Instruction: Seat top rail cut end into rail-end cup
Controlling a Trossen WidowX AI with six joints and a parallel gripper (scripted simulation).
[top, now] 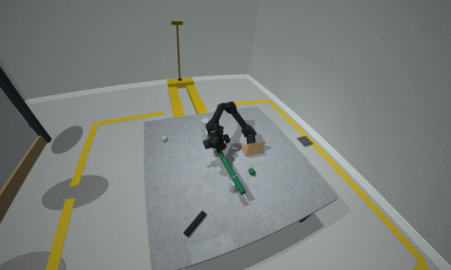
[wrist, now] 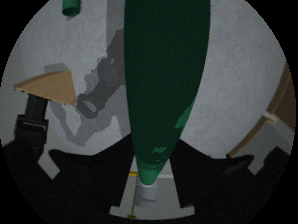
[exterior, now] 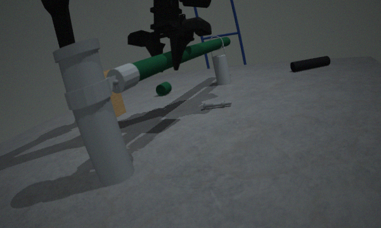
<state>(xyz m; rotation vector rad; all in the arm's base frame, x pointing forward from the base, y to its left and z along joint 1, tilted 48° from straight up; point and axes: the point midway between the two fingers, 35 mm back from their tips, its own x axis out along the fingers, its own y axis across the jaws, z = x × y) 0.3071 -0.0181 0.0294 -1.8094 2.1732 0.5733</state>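
My gripper tip is 10 cm above the grey bolt, 7 cm to the right of it and 6 cm short of it. The rest, counted from my gripper tip: green pipe stub (26 cm to the left, 19 cm behind, 9 cm below); black cylinder (45 cm to the left, 31 cm ahead, 9 cm below).
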